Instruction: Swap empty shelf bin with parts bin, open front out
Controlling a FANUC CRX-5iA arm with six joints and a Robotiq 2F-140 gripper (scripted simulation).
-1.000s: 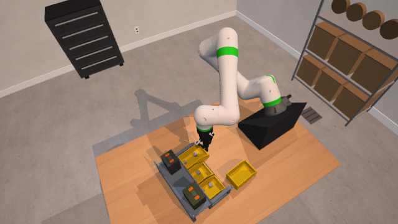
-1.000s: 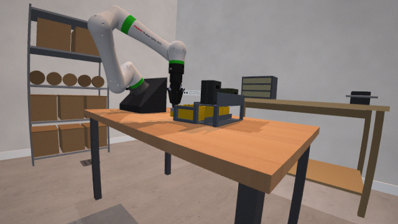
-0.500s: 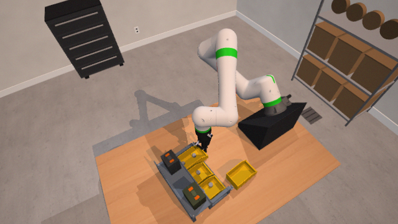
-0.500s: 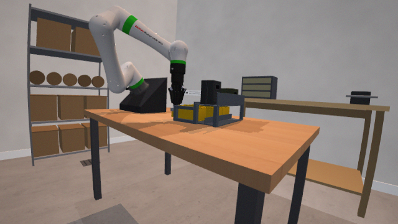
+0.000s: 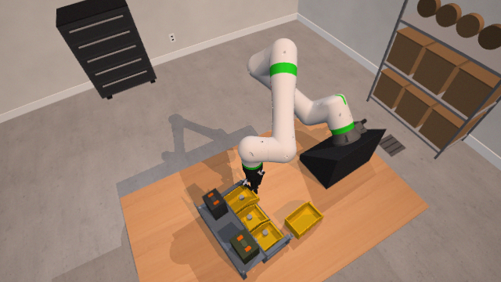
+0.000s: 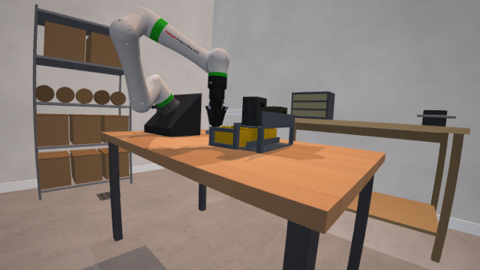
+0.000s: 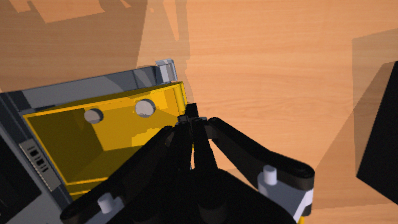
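Now: the grey round part 70 mm ahead of my hand, 30 mm below it and 20 mm to the right of it. Round my hand: grey shelf: 150 mm ahead, 120 mm to the left, 20 mm above.
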